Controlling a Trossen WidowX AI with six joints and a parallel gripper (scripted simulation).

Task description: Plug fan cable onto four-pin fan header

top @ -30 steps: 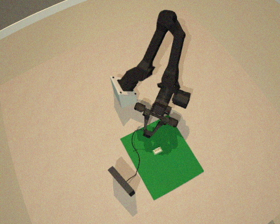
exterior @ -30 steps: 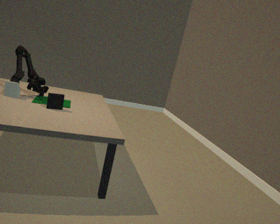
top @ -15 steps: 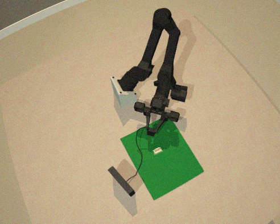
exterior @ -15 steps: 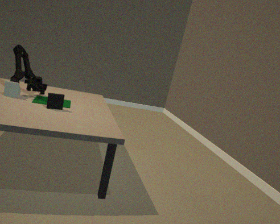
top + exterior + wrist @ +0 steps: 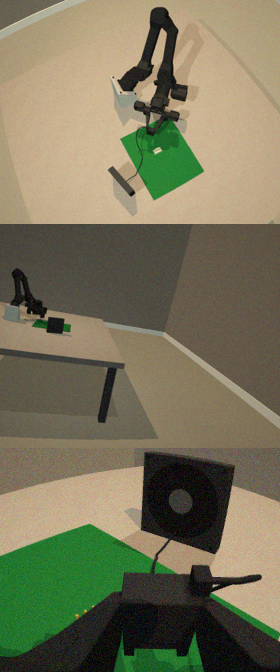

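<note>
Now: the white four-pin header 80 mm below my gripper tip and 70 mm ahead of it. From my gripper tip the other things lie so: dark fan: 180 mm to the right, 120 mm ahead, 20 mm below; dark fan plug: 10 mm below; green board: 100 mm below, 90 mm ahead.
</note>
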